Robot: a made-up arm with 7 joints. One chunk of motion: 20 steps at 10 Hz.
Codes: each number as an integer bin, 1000 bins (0 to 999) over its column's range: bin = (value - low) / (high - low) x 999, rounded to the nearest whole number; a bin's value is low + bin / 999 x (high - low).
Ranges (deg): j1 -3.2..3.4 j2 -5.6..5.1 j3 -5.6..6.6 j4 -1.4..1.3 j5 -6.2..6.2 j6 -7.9..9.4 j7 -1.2..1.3
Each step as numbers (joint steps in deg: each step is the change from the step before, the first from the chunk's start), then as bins.
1 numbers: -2.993 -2.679 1.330 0.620 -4.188 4.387 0.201
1 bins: 31 273 567 747 162 710 560
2 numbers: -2.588 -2.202 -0.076 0.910 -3.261 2.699 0.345
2 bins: 93 317 452 855 237 612 617
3 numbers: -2.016 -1.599 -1.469 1.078 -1.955 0.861 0.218
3 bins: 179 374 338 917 342 506 567
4 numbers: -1.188 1.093 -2.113 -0.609 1.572 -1.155 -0.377
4 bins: 305 625 286 293 626 389 329
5 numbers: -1.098 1.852 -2.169 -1.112 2.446 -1.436 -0.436
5 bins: 318 696 281 107 697 373 305
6 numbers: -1.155 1.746 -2.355 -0.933 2.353 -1.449 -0.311
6 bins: 310 686 266 173 689 373 355
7 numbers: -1.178 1.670 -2.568 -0.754 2.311 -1.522 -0.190
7 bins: 306 679 248 239 686 368 404
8 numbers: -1.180 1.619 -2.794 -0.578 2.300 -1.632 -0.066
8 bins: 306 674 230 304 685 362 453
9 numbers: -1.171 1.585 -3.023 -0.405 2.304 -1.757 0.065
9 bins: 307 671 211 368 685 355 505
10 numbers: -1.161 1.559 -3.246 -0.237 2.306 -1.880 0.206
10 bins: 309 668 193 430 685 348 562
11 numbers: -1.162 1.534 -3.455 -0.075 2.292 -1.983 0.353
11 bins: 308 666 176 490 684 342 621
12 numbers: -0.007 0.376 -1.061 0.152 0.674 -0.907 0.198
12 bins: 483 558 372 574 554 404 559
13 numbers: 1.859 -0.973 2.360 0.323 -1.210 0.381 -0.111
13 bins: 766 432 652 638 402 478 435
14 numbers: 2.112 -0.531 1.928 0.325 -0.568 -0.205 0.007
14 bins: 804 473 616 638 454 444 482
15 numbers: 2.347 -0.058 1.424 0.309 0.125 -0.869 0.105
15 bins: 840 517 575 632 510 406 521
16 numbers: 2.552 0.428 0.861 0.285 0.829 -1.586 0.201
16 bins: 871 563 529 623 566 365 560
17 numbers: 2.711 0.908 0.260 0.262 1.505 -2.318 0.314
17 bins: 895 608 480 615 621 322 605
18 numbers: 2.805 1.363 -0.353 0.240 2.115 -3.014 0.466
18 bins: 909 650 430 607 670 282 666
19 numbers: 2.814 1.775 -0.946 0.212 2.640 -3.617 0.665
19 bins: 910 689 381 596 712 247 745
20 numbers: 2.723 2.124 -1.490 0.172 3.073 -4.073 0.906
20 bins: 897 721 337 582 747 221 842
